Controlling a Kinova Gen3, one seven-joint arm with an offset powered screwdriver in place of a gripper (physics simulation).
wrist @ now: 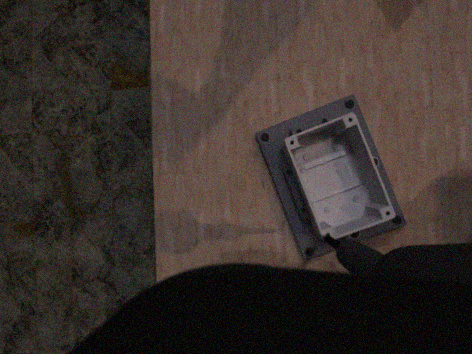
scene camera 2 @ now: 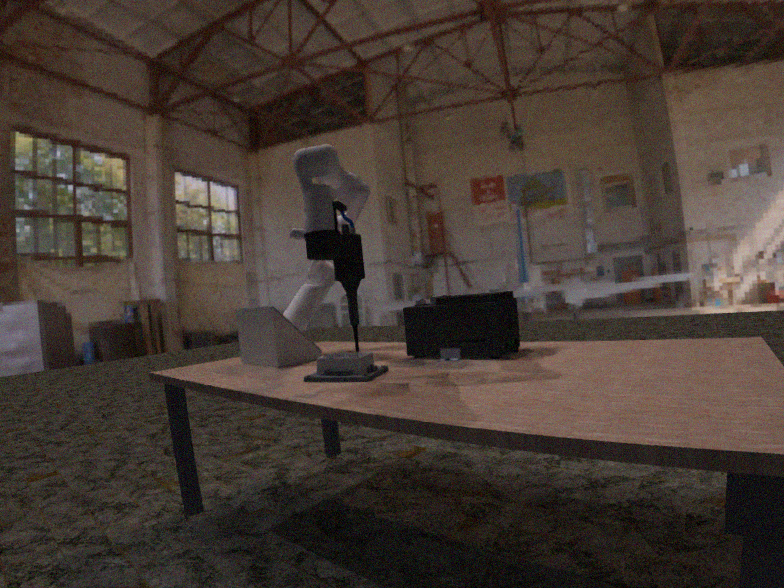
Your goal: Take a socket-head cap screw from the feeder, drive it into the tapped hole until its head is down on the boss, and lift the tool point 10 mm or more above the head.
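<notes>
A light grey open-topped box (scene camera 2: 345,362) (wrist: 378,187) stands on a dark grey base plate (scene camera 2: 335,378) (wrist: 276,170). Three of its corner bosses show open holes in the wrist view; the driver tip covers the fourth, nearest corner. My screwdriver (scene camera 2: 357,348) (wrist: 328,238) points straight down, its tip at that corner boss. Whether the tip touches the boss or stands just above it cannot be told. No screw can be made out at the tip, and the hole there is hidden. A black box-shaped unit (scene camera 2: 462,325), likely the feeder, stands to the right in the scene view, with a small pale block (scene camera 2: 450,353) at its front.
A grey wedge-shaped block (scene camera 2: 269,338) stands left of the base plate in the scene view, close to it. The wooden table (scene camera 2: 607,392) (wrist: 210,165) has its edge left of the base plate in the wrist view. Shadows of the arm and driver fall on the table top.
</notes>
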